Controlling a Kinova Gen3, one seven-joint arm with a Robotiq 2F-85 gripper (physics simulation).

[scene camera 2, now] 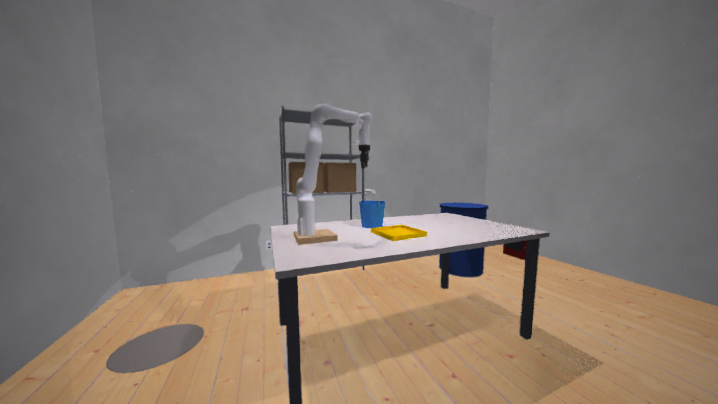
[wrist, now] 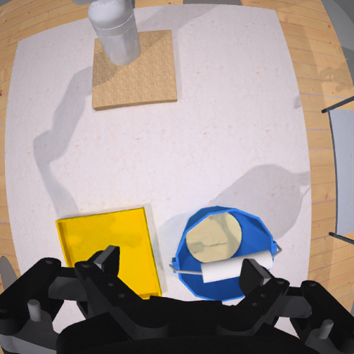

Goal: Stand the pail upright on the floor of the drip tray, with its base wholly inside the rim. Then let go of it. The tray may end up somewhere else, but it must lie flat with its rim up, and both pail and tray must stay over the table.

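Frame: origin at the arm's base, x ahead, y left, z up, level; millimetres.
Where they show: gripper, fingertip midpoint: (scene camera 2: pixel 364 167); arm's base, origin of the base link: (scene camera 2: pixel 307 234).
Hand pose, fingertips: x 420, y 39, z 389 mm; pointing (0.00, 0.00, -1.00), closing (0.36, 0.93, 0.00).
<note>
Each offset is from my fingertips to the centre of the thing. "pt": to the spot under its first point. Level surfaces: height alone.
The blue pail @(pt dx +63, dy -7, dz -319 mm) (scene camera 2: pixel 372 214) (wrist: pixel 256 234) stands upright on the table, beside the tray and apart from it in the wrist view. Its wire handle with a white grip @(pt dx +75, dy +35, dz -162 mm) (scene camera 2: pixel 370 191) (wrist: pixel 230 268) is raised over the opening. A pale round area shows inside the pail at the bottom. The yellow drip tray @(dx +107, dy -221, dz -406 mm) (scene camera 2: pixel 400 232) (wrist: pixel 111 232) lies flat with its rim up. My gripper (scene camera 2: pixel 364 165) (wrist: pixel 180 266) is open and empty, high above the table. In the wrist view one finger overlaps the tray and the other overlaps the pail near the white grip. The fingers hide part of both.
The arm stands on a wooden base block (scene camera 2: pixel 316 237) (wrist: pixel 150 75) on the white table @(dz -420 mm) (scene camera 2: pixel 326 258) (wrist: pixel 225 125). A shelf unit (scene camera 2: pixel 296 116) with brown boxes (scene camera 2: pixel 340 177) stands behind the table. A dark blue barrel (scene camera 2: pixel 462 262) stands on the floor beyond the table.
</note>
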